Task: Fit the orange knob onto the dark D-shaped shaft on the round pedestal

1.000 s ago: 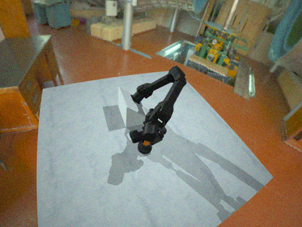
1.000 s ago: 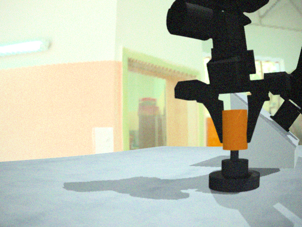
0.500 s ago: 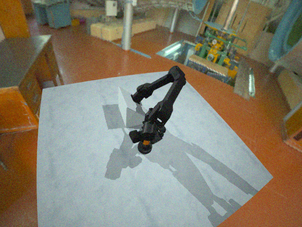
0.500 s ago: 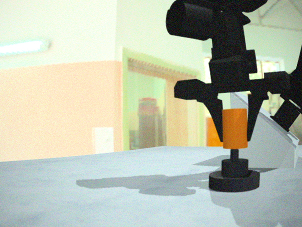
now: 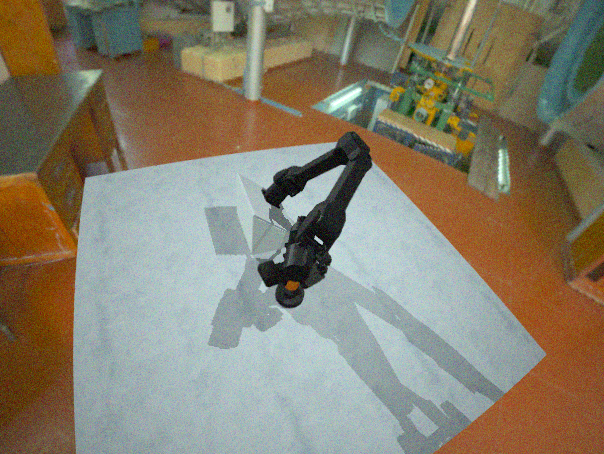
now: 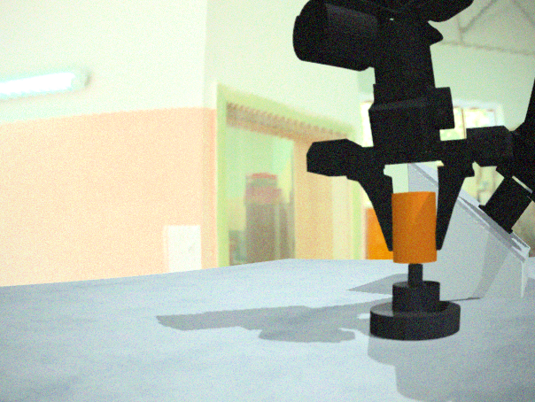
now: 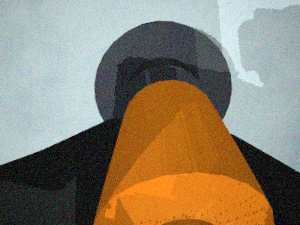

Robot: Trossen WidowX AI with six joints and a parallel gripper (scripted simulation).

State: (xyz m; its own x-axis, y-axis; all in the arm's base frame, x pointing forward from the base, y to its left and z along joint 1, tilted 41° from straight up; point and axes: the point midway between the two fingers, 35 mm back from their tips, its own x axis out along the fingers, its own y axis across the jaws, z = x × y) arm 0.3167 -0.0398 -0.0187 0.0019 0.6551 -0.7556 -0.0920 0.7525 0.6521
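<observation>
My gripper tip is now 2 cm below the orange knob. The rest, counted from my gripper tip: dark round pedestal 4 cm below.
</observation>
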